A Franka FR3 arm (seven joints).
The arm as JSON. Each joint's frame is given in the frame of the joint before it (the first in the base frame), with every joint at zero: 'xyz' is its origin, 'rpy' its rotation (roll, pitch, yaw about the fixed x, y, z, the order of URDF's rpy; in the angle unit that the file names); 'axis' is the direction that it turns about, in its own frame. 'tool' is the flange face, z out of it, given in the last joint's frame.
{
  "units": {
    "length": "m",
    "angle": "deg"
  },
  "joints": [
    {
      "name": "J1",
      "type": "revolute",
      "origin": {
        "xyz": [
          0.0,
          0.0,
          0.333
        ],
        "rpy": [
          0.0,
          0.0,
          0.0
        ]
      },
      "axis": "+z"
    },
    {
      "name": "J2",
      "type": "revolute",
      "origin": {
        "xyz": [
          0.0,
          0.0,
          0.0
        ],
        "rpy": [
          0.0,
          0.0,
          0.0
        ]
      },
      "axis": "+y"
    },
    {
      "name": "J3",
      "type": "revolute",
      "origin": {
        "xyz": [
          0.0,
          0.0,
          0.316
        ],
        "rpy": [
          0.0,
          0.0,
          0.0
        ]
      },
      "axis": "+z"
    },
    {
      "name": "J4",
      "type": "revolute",
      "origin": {
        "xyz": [
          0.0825,
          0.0,
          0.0
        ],
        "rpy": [
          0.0,
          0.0,
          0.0
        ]
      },
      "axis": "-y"
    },
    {
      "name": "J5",
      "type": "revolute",
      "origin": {
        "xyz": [
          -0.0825,
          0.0,
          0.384
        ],
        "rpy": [
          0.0,
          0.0,
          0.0
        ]
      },
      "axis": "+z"
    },
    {
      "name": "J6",
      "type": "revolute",
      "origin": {
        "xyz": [
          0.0,
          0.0,
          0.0
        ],
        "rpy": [
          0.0,
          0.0,
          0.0
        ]
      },
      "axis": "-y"
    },
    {
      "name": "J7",
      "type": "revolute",
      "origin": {
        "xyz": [
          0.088,
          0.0,
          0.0
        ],
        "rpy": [
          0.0,
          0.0,
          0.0
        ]
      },
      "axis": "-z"
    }
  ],
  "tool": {
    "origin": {
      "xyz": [
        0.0,
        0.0,
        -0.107
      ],
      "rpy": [
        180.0,
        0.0,
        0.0
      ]
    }
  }
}
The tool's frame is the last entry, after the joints.
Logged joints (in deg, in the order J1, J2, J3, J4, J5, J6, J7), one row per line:
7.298 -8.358 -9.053 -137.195 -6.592 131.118 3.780
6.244 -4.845 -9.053 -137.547 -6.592 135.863 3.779
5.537 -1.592 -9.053 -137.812 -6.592 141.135 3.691
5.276 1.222 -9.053 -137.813 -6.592 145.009 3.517
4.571 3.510 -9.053 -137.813 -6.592 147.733 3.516
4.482 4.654 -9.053 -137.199 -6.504 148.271 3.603
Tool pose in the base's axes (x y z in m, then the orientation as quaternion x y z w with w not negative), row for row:
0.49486 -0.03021 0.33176 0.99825 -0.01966 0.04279 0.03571
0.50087 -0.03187 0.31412 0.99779 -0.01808 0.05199 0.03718
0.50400 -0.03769 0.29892 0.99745 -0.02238 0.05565 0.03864
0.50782 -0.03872 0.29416 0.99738 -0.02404 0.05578 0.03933
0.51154 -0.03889 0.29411 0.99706 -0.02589 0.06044 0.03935
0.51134 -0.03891 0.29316 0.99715 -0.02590 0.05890 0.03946
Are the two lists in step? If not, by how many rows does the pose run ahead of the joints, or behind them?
The pose runs 2 rows ahead of the joints: the pose in row i belongs to the joints in row i + 2.
